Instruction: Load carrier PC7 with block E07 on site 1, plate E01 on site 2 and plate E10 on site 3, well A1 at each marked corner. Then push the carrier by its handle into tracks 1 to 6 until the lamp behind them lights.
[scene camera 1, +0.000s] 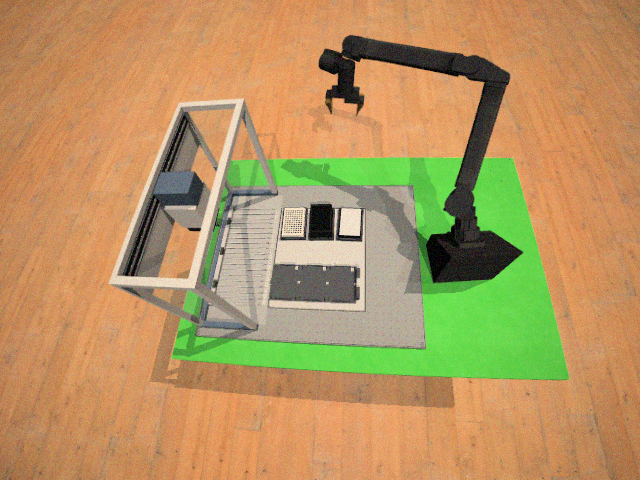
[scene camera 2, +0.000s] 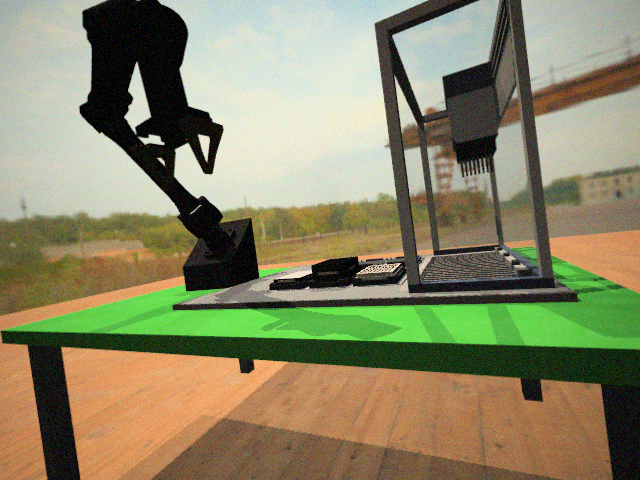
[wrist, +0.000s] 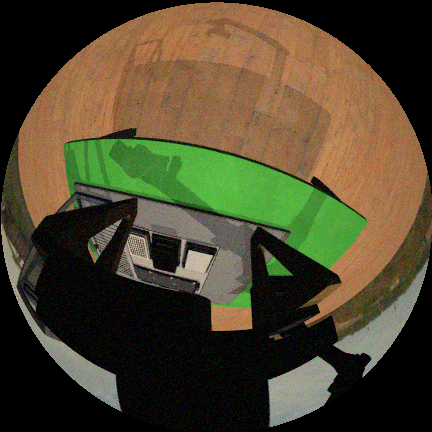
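Where they show: gripper, fingertip midpoint: (scene camera 1: 343, 114) (scene camera 2: 187, 182) (wrist: 196, 219); arm's base, link origin: (scene camera 1: 464, 241) (scene camera 2: 221, 244).
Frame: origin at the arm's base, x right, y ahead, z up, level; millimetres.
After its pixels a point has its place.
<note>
My gripper (scene camera 1: 344, 113) @(y 366, x 521, z 97 mm) (scene camera 2: 189, 174) @(y 366, x 521, z 97 mm) (wrist: 196, 219) @(y 366, x 521, z 97 mm) is open and empty, high above the table's far side, away from the labware. A white plate with a well grid (scene camera 1: 293, 223) @(y 590, x 172, z -113 mm) (scene camera 2: 381, 270) @(y 598, x 213, z -112 mm) (wrist: 137, 246) @(y 585, x 182, z -113 mm), a taller black block (scene camera 1: 320, 219) @(y 481, x 171, z -93 mm) (scene camera 2: 334, 267) @(y 495, x 236, z -93 mm) (wrist: 166, 250) @(y 461, x 233, z -86 mm) and a plain white-topped plate (scene camera 1: 350, 222) @(y 366, x 160, z -112 mm) (scene camera 2: 293, 279) @(y 381, x 227, z -114 mm) (wrist: 199, 261) @(y 358, x 171, z -111 mm) stand in a row in dark holders. The dark carrier (scene camera 1: 312, 283) @(y 517, x -75, z -127 mm) lies parallel to that row, with small pale marks on top and its handle end toward the arm base. The grooved tracks (scene camera 1: 248, 248) @(y 772, x 85, z -135 mm) (scene camera 2: 465, 266) lie beyond its other end. Labels are too small to read.
A tall frame (scene camera 1: 207, 224) @(y 708, x -80, z 342 mm) (scene camera 2: 398, 155) @(y 677, x 350, z 107 mm) stands over the tracks. It carries a pipetting head (scene camera 1: 178, 188) @(y 817, x 48, z 322 mm) (scene camera 2: 473, 111) with tips pointing down. A grey base plate (scene camera 1: 387, 325) @(y 265, x -234, z -137 mm) lies on the green table (scene camera 1: 491, 330) @(y -82, x -266, z -151 mm) (scene camera 2: 206, 322) @(y 293, x 445, z -150 mm). The arm base (scene camera 1: 467, 258) @(y 33, x -89, z 67 mm) (scene camera 2: 219, 263) @(y 33, x 64, z -64 mm) stands beside it.
</note>
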